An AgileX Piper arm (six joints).
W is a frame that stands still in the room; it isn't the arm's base.
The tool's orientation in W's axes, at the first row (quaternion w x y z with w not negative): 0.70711 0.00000 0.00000 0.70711
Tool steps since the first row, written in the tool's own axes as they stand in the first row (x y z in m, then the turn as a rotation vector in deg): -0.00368 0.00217 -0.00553 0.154 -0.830 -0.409; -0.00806 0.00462 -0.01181 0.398 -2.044 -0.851; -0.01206 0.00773 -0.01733 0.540 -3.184 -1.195; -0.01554 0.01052 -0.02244 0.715 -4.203 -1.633; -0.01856 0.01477 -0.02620 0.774 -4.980 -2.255; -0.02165 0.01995 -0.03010 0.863 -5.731 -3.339; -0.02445 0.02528 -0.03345 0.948 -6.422 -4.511; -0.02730 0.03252 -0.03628 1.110 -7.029 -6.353; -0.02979 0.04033 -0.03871 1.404 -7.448 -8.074
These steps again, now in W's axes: -0.00217 -0.00368 -0.00553 0.830 0.154 -0.409; -0.00462 -0.00806 -0.01181 2.044 0.398 -0.851; -0.00773 -0.01206 -0.01733 3.184 0.540 -1.195; -0.01052 -0.01554 -0.02244 4.203 0.715 -1.633; -0.01477 -0.01856 -0.02620 4.980 0.774 -2.255; -0.01995 -0.02165 -0.03010 5.731 0.863 -3.339; -0.02528 -0.02445 -0.03345 6.422 0.948 -4.511; -0.03252 -0.02730 -0.03628 7.029 1.110 -6.353; -0.04033 -0.02979 -0.03871 7.448 1.404 -8.074
